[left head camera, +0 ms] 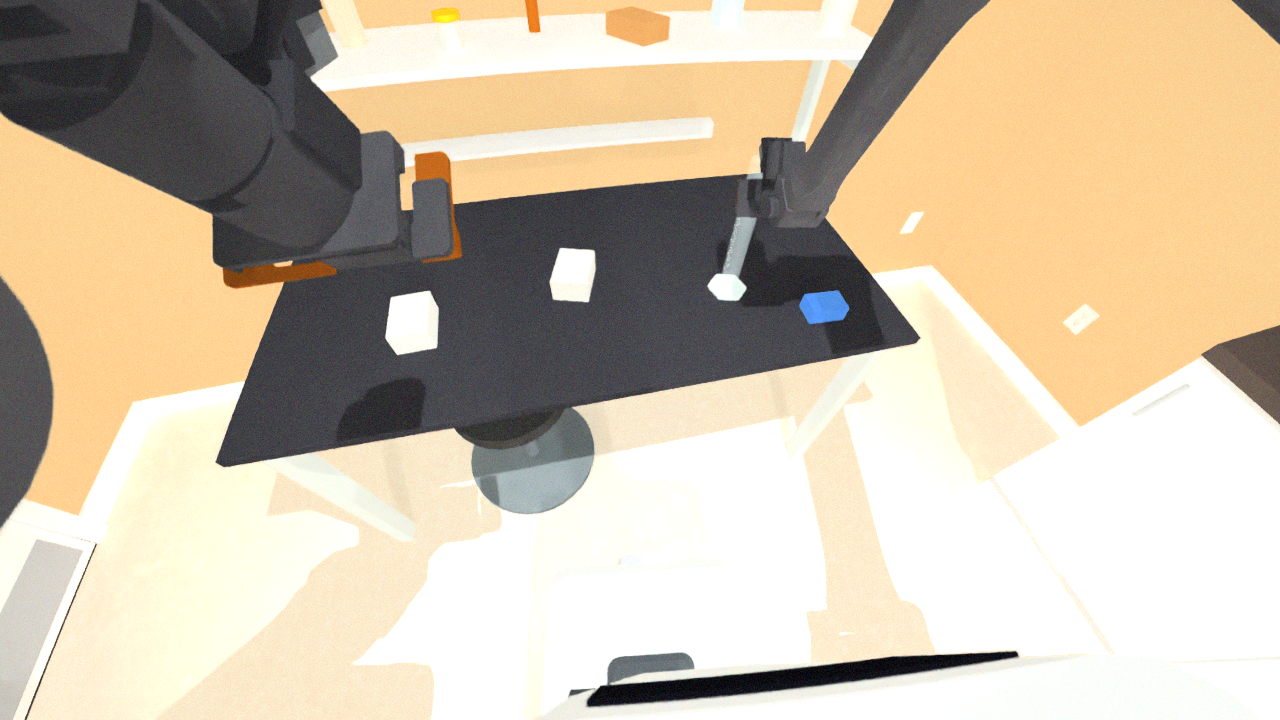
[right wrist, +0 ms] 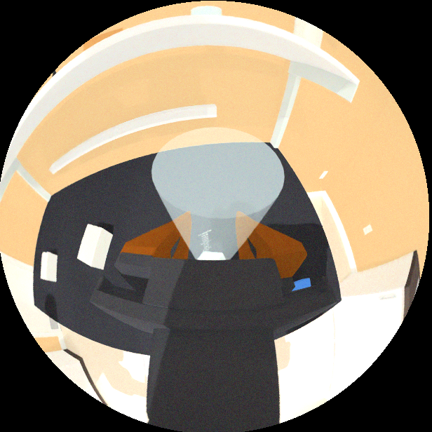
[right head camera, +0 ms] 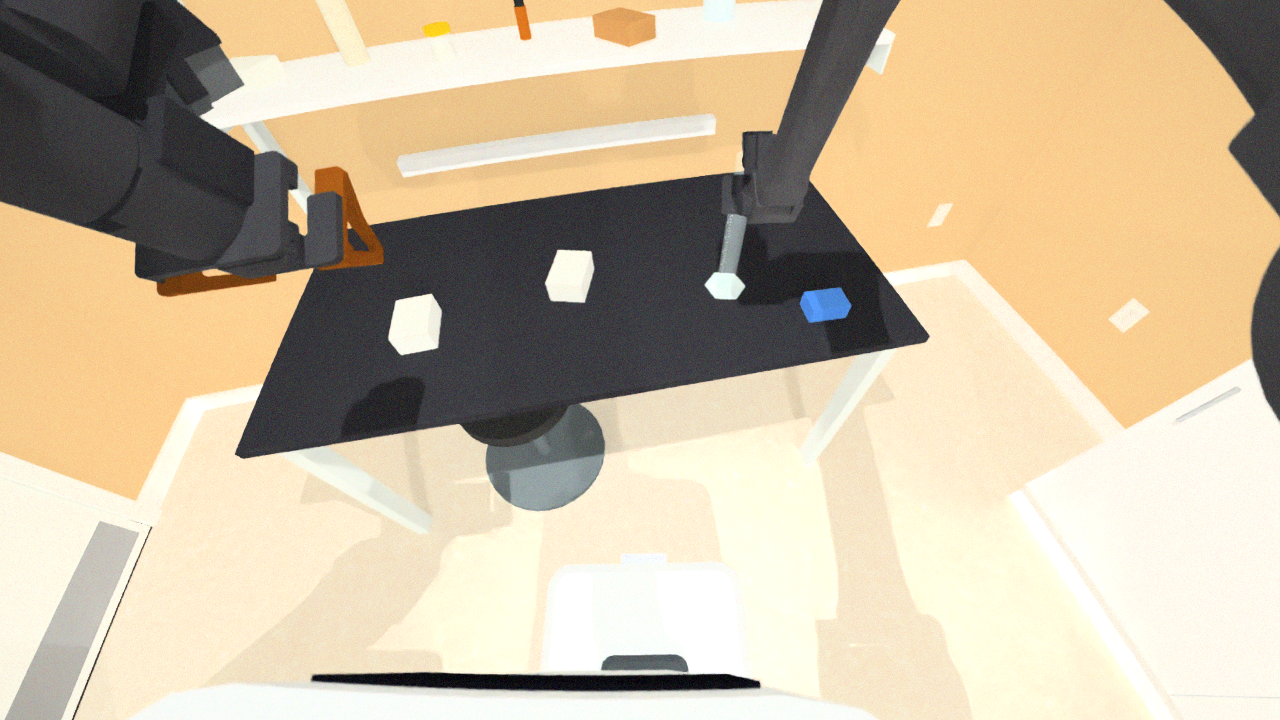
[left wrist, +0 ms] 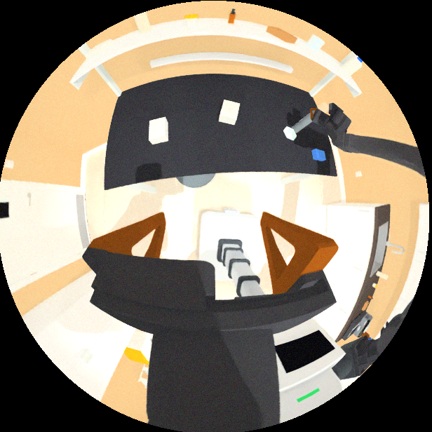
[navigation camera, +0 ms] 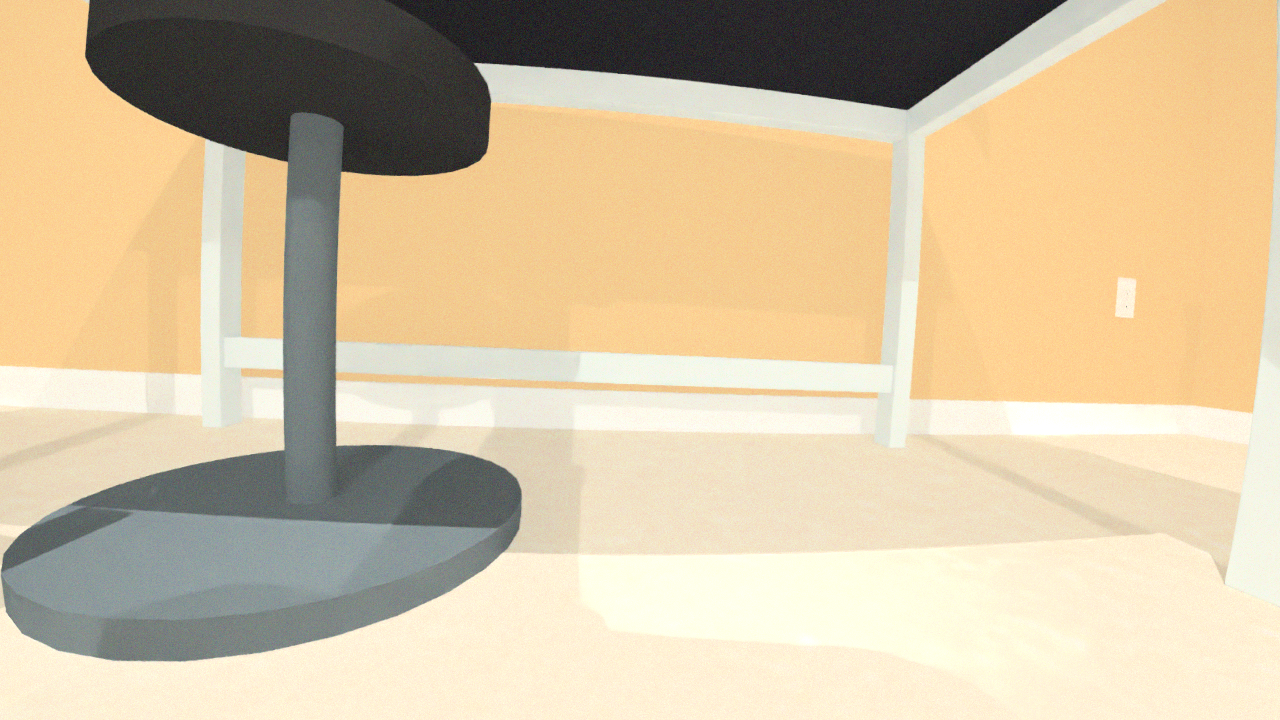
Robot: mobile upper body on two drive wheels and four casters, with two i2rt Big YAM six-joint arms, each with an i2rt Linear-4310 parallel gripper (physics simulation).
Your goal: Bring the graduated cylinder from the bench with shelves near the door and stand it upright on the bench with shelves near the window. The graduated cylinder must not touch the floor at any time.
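Places are measured from the left arm's base along level axes (x right, y down, z ahead), in centimetres.
Pixels of known places: left gripper, fingertip midpoint: (left head camera: 396, 257) (right head camera: 327, 264).
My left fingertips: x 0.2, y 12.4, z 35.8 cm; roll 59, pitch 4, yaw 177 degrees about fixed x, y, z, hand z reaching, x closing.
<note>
For each thing: its top centre in the pictures, then the offset to it from my left fingertips. Level surfaces: height alone.
- graduated cylinder, middle of its top: (right head camera: 746, 155) (left head camera: 760, 160) dx +45.3, dy +18.7, dz +49.5 cm
- black bench, its level: dy +52.3 cm
- blue block, middle of its top: (right head camera: 827, 298) (left head camera: 827, 301) dx +66.9, dy +48.3, dz +40.5 cm
- loaded shelf, its level: dy +6.6 cm
The graduated cylinder (left head camera: 737, 246) (right head camera: 732, 244) (left wrist: 302, 123) (right wrist: 216, 175) is clear grey with a pale hexagonal base and stands upright on the black bench (left head camera: 644, 340) (right head camera: 644, 344) (left wrist: 200, 155). My right gripper (left head camera: 756, 198) (right head camera: 735, 194) (left wrist: 313, 110) (right wrist: 213, 216) is at its upper part, with the cylinder between its orange fingers; it looks shut on it, though the contact is partly seen through the glass. My left gripper (left head camera: 358, 237) (right head camera: 281, 246) (left wrist: 212, 217) is wide open and empty, away at the left. Which of the named benches this is, I cannot tell.
A blue block (left head camera: 824, 306) (right head camera: 825, 304) (left wrist: 318, 155) lies near the cylinder; two white blocks (left head camera: 572, 274) (left head camera: 412, 322) lie farther left. A loaded shelf (left head camera: 537, 55) runs above the bench. A round stool (left head camera: 534, 465) (navigation camera: 313, 268) stands under the front edge. White cabinets (left head camera: 1154, 501) stand at the right.
</note>
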